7 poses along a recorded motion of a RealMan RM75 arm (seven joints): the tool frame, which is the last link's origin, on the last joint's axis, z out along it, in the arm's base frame.
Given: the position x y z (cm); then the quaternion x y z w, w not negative.
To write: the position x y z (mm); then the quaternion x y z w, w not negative. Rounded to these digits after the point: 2 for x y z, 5 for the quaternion.
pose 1, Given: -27.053 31.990 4.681 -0.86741 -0.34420 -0.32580 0.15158
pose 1, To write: -270.53 319.90 46.81 -0.86741 -0.34420 -0.32580 0.15158
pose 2, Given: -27.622 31.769 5.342 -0.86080 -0.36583 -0.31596 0.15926
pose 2, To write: -276.22 317.69 53.42 -0.86080 -0.36583 -0.31596 0.15926
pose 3, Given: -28.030 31.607 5.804 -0.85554 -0.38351 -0.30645 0.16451
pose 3, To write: -280.30 316.07 58.04 -0.85554 -0.38351 -0.30645 0.16451
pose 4, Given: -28.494 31.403 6.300 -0.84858 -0.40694 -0.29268 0.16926
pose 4, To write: -284.94 314.03 63.00 -0.84858 -0.40694 -0.29268 0.16926
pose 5, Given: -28.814 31.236 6.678 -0.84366 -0.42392 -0.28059 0.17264
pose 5, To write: -288.14 312.36 66.78 -0.84366 -0.42392 -0.28059 0.17264
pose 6, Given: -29.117 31.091 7.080 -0.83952 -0.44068 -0.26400 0.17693
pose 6, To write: -291.17 310.91 70.80 -0.83952 -0.44068 -0.26400 0.17693
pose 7, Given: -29.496 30.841 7.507 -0.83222 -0.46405 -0.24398 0.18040
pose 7, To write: -294.96 308.41 75.07 -0.83222 -0.46405 -0.24398 0.18040
